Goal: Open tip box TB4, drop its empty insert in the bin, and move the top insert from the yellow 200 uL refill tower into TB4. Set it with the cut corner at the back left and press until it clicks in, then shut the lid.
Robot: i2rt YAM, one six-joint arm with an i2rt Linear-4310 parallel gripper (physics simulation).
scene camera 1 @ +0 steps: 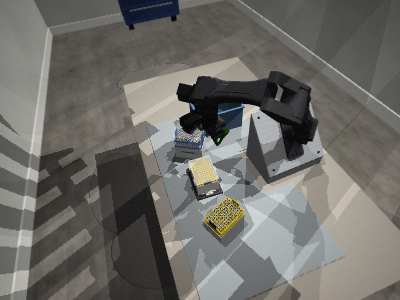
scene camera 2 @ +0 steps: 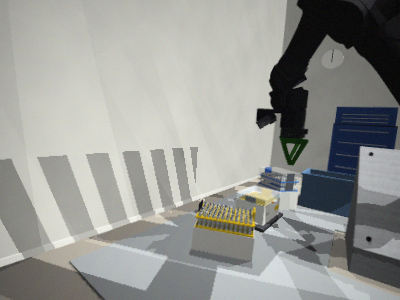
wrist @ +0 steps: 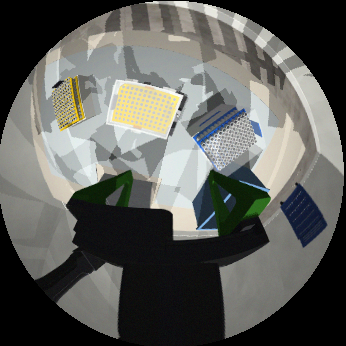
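TB4 (scene camera 1: 204, 172) (scene camera 2: 266, 214) (wrist: 145, 108) looks like the pale box on a dark base in the middle of the row. A clear cover appears to lie over its yellow insert, whose holes look empty. The yellow refill tower (scene camera 1: 225, 216) (scene camera 2: 225, 223) (wrist: 69, 104) stands at the front, turned at an angle, with tips in its stacked yellow inserts. The blue bin (scene camera 1: 234, 119) (scene camera 2: 325, 194) (wrist: 202, 200) stands at the back, partly hidden by the arm in scene camera 1. My gripper (scene camera 1: 220, 139) (scene camera 2: 292, 161) (wrist: 170, 174) is open and empty, high above the work area.
A blue refill tower (scene camera 1: 189, 145) (scene camera 2: 286, 186) (wrist: 227, 139) stands behind the middle box, beside the bin. The arm's grey pedestal (scene camera 1: 262, 155) (scene camera 2: 375, 205) (wrist: 142, 194) is at the right. A pale mat (scene camera 1: 300, 230) lies under the boxes. A blue cabinet (scene camera 1: 150, 10) (wrist: 304, 215) stands beyond the table.
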